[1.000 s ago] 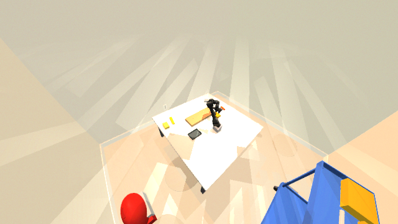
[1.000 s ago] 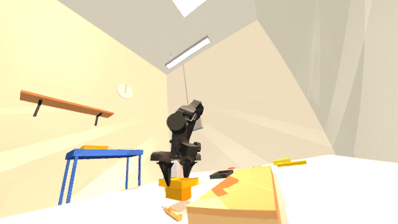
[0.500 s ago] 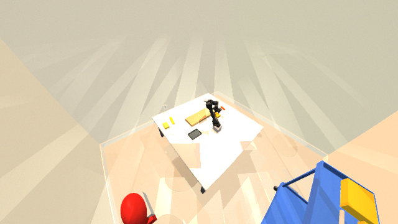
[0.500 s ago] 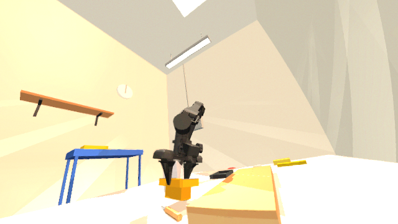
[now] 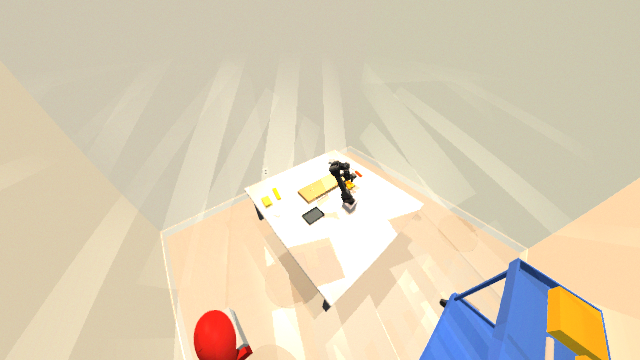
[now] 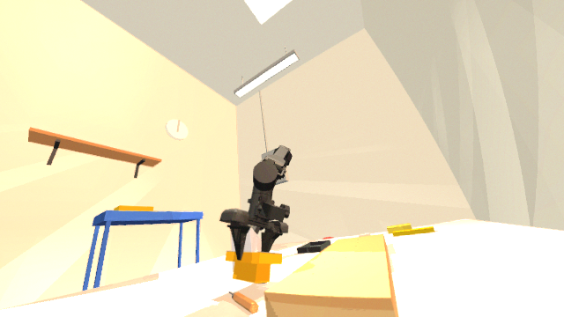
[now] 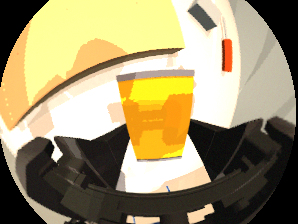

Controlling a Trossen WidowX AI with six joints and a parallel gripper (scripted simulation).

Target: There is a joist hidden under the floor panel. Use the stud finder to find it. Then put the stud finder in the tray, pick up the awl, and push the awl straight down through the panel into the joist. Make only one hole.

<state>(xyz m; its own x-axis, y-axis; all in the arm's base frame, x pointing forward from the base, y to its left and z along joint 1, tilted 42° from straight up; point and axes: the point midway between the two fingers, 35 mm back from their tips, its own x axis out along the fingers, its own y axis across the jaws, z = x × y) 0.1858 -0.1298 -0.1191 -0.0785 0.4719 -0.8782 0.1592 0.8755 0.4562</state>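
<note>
My gripper tip is 1 cm short of the orange stud finder, 1 cm to the left of it and 2 cm above it. From my gripper tip the other things lie so: awl (1 cm behind, 4 cm to the right, 6 cm below); dark tray (3 cm behind, 49 cm to the left, 5 cm below).
</note>
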